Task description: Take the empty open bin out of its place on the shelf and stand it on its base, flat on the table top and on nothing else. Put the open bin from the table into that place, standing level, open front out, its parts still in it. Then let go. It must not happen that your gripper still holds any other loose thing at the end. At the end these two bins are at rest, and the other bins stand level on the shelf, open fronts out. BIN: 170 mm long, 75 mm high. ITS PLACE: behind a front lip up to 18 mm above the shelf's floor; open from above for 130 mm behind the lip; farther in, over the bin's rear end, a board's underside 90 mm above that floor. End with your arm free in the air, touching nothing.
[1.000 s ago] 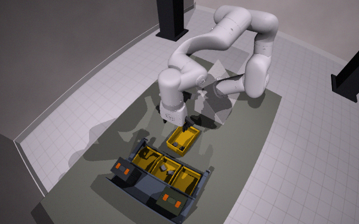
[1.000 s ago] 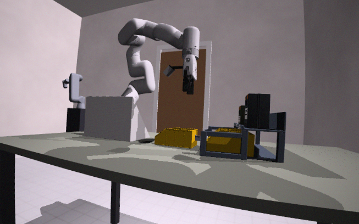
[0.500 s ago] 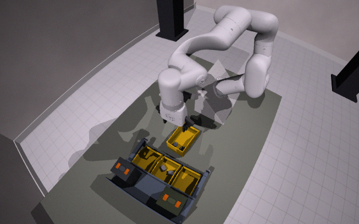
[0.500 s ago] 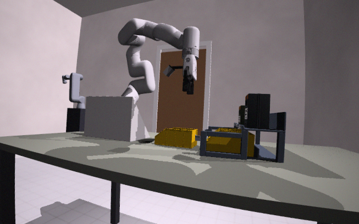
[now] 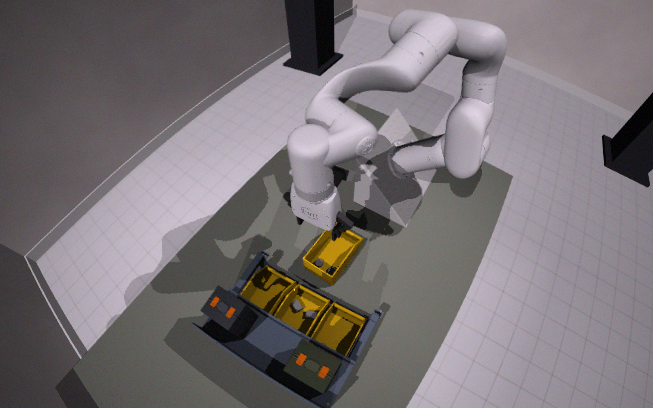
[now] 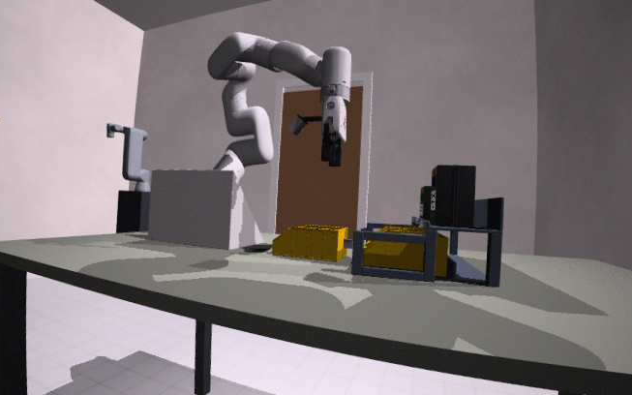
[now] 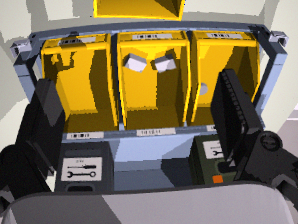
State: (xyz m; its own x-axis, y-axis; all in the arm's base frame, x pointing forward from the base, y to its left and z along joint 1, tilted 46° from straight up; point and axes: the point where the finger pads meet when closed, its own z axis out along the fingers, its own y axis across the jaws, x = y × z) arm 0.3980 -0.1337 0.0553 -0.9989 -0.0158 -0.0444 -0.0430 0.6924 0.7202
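The shelf's front bar lies 80 mm ahead of my hand, 30 mm to the left of it and 230 mm below it. Round my hand: black box 280 mm ahead, 80 mm to the right, 80 mm below.
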